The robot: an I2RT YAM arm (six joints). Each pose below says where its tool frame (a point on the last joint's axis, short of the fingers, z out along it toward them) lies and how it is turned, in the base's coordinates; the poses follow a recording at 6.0 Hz.
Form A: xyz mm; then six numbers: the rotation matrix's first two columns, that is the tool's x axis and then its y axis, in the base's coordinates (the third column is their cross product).
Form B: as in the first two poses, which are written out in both.
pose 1, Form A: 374.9, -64.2, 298.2, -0.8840, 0.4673, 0.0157, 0.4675, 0.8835, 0.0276
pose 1, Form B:
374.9, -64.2, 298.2
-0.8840, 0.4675, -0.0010
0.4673, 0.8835, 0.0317
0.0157, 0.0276, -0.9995

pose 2, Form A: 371.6, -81.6, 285.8, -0.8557, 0.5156, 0.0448, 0.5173, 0.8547, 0.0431
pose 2, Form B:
371.6, -81.6, 285.8
-0.8557, 0.5173, -0.0161
0.5156, 0.8547, 0.0601
0.0448, 0.0431, -0.9981

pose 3, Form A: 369.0, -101.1, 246.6, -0.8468, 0.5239, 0.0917, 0.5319, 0.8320, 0.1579
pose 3, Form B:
369.0, -101.1, 246.6
-0.8468, 0.5319, 0.0064
0.5239, 0.8320, 0.1825
0.0917, 0.1579, -0.9832

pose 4, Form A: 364.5, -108.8, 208.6, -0.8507, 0.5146, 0.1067, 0.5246, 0.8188, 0.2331
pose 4, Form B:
364.5, -108.8, 208.6
-0.8507, 0.5246, 0.0326
0.5146, 0.8188, 0.2543
0.1067, 0.2331, -0.9665

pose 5, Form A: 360.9, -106.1, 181.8, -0.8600, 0.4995, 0.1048, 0.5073, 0.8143, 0.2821
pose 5, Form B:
360.9, -106.1, 181.8
-0.8600, 0.5073, 0.0556
0.4995, 0.8143, 0.2958
0.1048, 0.2821, -0.9537

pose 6, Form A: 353.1, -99.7, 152.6, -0.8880, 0.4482, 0.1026, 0.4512, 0.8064, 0.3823
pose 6, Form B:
353.1, -99.7, 152.6
-0.8880, 0.4512, 0.0886
0.4482, 0.8064, 0.3858
0.1026, 0.3823, -0.9183

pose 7, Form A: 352.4, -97.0, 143.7, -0.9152, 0.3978, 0.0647, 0.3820, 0.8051, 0.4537
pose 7, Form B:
352.4, -97.0, 143.7
-0.9152, 0.3820, 0.1284
0.3978, 0.8051, 0.4399
0.0647, 0.4537, -0.8888

